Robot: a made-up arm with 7 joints. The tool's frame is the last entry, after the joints.
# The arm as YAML. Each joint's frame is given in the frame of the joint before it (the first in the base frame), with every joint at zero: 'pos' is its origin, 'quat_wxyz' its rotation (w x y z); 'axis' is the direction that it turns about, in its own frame. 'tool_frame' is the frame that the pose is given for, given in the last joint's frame.
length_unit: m
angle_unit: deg
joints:
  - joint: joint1
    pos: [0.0, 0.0, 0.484]
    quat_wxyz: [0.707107, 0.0, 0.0, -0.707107]
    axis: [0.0, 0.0, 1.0]
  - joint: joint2
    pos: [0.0, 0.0, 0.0]
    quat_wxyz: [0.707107, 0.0, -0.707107, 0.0]
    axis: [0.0, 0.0, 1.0]
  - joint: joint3
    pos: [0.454, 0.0, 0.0]
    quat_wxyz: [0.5, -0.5, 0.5, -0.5]
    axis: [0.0, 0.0, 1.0]
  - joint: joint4
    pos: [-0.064, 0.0, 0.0]
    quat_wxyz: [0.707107, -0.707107, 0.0, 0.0]
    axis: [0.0, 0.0, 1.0]
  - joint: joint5
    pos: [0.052, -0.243, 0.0]
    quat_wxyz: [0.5, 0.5, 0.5, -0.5]
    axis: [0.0, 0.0, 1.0]
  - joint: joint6
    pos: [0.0, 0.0, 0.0]
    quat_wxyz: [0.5, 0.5, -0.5, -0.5]
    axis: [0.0, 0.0, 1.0]
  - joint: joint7
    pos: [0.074, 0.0, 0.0]
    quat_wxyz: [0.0, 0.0, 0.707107, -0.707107]
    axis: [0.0, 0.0, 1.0]
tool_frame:
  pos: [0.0, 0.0, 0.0]
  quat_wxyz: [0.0, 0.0, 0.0, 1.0]
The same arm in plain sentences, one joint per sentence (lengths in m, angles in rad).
The arm has seven revolute joints in a row. What follows holds with every joint at zero, and every direction is one of the base frame's. Joint 1 sits 0.484 m along +z from the base frame's origin and turns about +z. Joint 2 sits at the same point as joint 1 and turns about +y. Joint 3 sits 0.454 m along +z from joint 2 and turns about +z. Joint 4 sits 0.064 m along +x from joint 3 and turns about -y. Joint 5 sits 0.052 m along -x and 0.243 m along +z from joint 4 and turns about +z. Joint 6 sits at the same point as joint 5 and turns about -y. Joint 7 sits 0.074 m along +x from joint 6 and turns about -z. The tool frame, which is the frame that the pose is given for, sits at the same point as joint 7; its axes are the base frame's turned by roll 3.1416, pitch 0 and yaw 0 rad (as in URDF: about the fixed x, then y, then z).
